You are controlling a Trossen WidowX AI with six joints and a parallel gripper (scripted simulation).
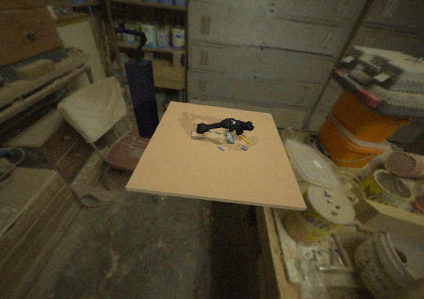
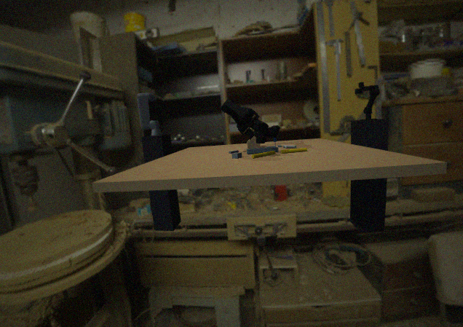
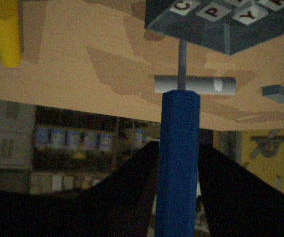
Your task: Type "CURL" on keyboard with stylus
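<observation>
Now: the yellow cylinder 70 mm ahead of my gripper tip, 100 mm to the left of it and 80 mm below it. Also, from my gripper tip: blue stylus: 10 mm below; grey stylus tip: 50 mm below.
</observation>
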